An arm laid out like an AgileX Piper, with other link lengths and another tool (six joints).
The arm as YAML. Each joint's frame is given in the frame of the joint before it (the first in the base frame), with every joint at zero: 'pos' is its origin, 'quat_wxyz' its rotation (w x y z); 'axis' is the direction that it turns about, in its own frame. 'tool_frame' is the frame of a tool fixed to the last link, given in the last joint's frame.
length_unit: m
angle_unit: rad
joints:
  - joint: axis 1
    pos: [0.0, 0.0, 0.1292]
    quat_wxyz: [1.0, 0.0, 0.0, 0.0]
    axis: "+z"
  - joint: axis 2
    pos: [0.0, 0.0, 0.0]
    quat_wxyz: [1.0, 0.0, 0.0, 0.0]
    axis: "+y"
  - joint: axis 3
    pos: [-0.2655, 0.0, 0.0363]
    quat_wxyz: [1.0, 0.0, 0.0, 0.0]
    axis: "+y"
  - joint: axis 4
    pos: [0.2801, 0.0, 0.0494]
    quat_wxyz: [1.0, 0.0, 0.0, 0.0]
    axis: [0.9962, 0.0, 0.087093]
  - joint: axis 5
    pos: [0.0, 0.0, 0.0]
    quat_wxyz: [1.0, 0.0, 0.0, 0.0]
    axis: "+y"
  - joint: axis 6
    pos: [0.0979, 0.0, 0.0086]
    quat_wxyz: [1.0, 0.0, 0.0, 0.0]
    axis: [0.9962, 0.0, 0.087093]
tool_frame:
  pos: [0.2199, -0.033, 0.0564]
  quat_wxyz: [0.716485, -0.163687, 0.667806, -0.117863]
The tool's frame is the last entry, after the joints.
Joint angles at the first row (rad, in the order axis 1, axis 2, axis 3, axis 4, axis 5, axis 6):
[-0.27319, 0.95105, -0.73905, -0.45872, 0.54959, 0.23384]
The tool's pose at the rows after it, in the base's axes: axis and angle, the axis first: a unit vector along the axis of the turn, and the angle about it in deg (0 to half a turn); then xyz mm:
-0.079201, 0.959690, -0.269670, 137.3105, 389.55, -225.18, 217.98
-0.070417, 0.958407, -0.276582, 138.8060, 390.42, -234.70, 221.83
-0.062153, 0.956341, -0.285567, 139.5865, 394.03, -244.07, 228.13
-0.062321, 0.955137, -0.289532, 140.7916, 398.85, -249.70, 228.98
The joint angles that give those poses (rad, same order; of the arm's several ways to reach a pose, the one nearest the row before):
[-0.27319, 0.97578, -0.77549, -0.51098, 0.57294, 0.29496]
[-0.27317, 1.01192, -0.82048, -0.53805, 0.60839, 0.31530]
[-0.27316, 1.04991, -0.86381, -0.57162, 0.62857, 0.34357]
[-0.27319, 1.08820, -0.90051, -0.58439, 0.64573, 0.34371]

